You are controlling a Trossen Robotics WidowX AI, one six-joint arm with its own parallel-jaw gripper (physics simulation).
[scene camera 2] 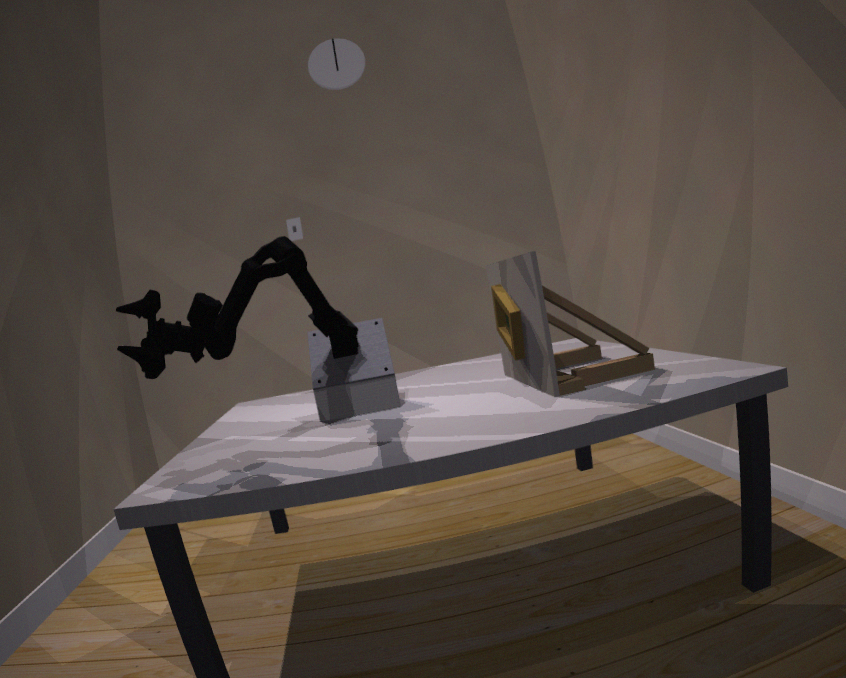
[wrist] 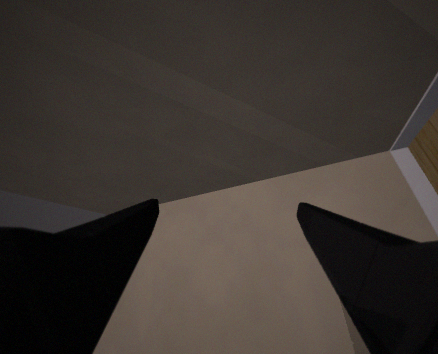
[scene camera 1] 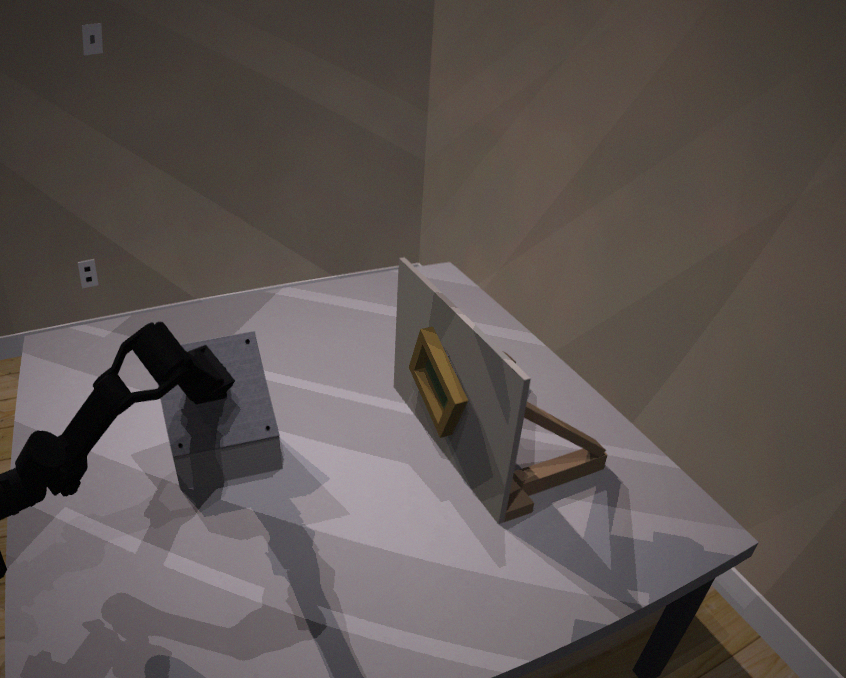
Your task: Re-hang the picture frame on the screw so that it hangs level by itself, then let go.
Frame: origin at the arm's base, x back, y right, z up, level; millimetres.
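Where they show: gripper, between the fingertips: (scene camera 2: 116,328) (wrist: 228,207); arm's base, origin of its link: (scene camera 2: 344,347) (scene camera 1: 207,384).
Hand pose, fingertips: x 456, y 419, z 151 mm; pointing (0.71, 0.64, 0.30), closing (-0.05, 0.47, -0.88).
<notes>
Each offset is from my fingertips to the top centre of the thing. "*": to the spot under its first point. Level surfaces: height alone.
The gold picture frame @[dy -282, dx -859, dz -62 mm] (scene camera 1: 444,365) (scene camera 2: 516,334) with a dark green picture is on the front face of the upright grey board (scene camera 1: 409,317) (scene camera 2: 542,339). It hangs tilted, its end nearer the cameras lower than its far end. The screw does not show; the frame's back is hidden. My gripper (scene camera 2: 118,329) (wrist: 228,207) is open and empty, raised above the table's left end in scene camera 2, far from the frame and pointing away from the board. In scene camera 1 part of the arm shows, but the gripper is out of view.
Wooden struts @[* dy -90, dx -1041, dz -278 mm] (scene camera 1: 564,469) (scene camera 2: 614,365) brace the board from behind on the table @[dz -316 mm] (scene camera 1: 353,579) (scene camera 2: 451,452). The arm rises from a grey base block (scene camera 1: 247,388) (scene camera 2: 377,353) with a sloped top, left of the board. Walls stand behind the table.
</notes>
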